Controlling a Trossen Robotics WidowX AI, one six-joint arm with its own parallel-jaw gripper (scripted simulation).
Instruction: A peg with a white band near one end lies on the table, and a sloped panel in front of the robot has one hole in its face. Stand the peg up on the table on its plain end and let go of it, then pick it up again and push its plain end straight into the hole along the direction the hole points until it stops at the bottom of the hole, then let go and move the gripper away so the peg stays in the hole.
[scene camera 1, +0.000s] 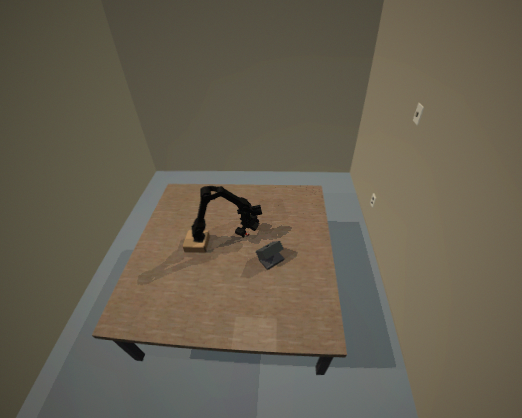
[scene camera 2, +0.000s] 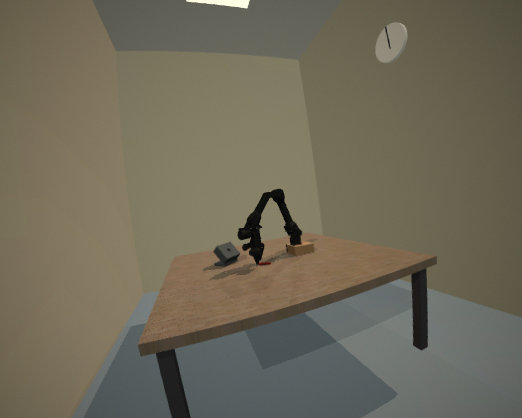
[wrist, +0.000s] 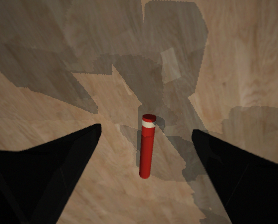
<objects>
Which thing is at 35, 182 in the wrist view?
The gripper.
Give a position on a red peg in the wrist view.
148, 120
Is the gripper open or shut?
Open.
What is the gripper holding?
Nothing.
</objects>
